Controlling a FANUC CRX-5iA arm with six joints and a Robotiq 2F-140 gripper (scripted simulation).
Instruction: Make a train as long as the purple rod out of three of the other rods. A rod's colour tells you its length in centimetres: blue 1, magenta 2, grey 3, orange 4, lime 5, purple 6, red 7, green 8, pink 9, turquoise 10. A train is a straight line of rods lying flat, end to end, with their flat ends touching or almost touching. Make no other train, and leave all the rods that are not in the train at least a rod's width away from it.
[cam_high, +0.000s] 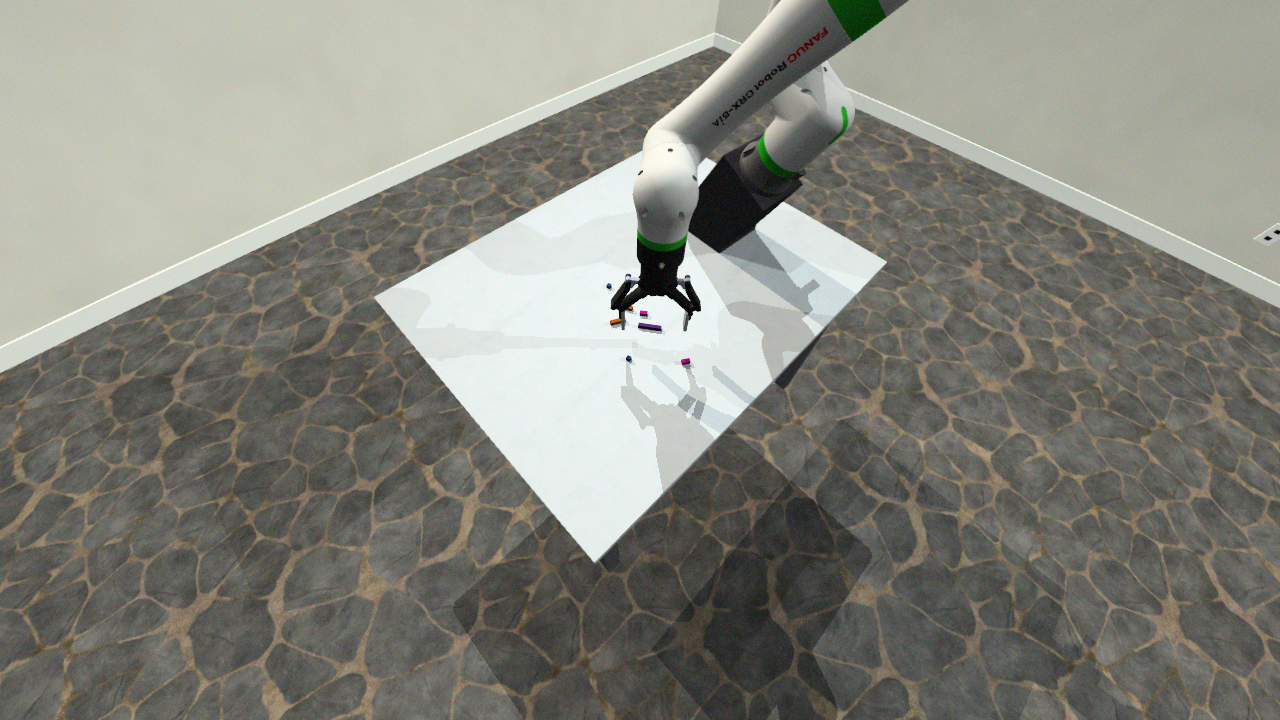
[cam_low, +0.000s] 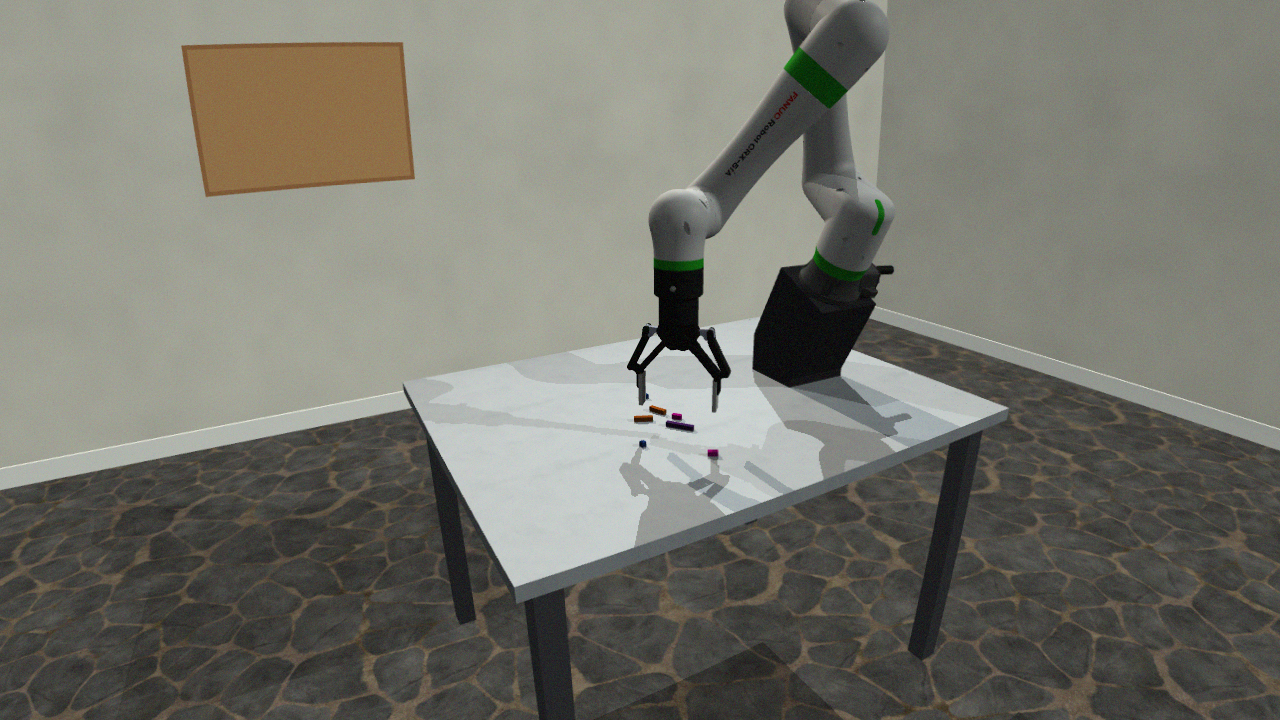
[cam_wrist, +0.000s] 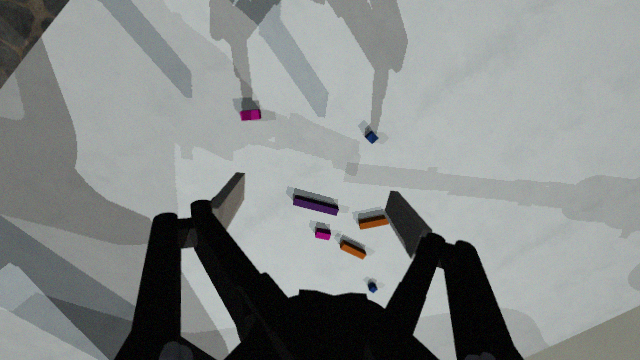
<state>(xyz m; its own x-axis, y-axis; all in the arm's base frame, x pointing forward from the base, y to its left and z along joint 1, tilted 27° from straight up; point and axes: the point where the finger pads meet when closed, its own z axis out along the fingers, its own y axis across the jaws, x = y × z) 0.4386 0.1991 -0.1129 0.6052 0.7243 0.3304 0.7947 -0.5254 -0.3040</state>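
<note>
Now: hand 2 cm past the purple rod, 4 cm to the left of it and 7 cm above it.
</note>
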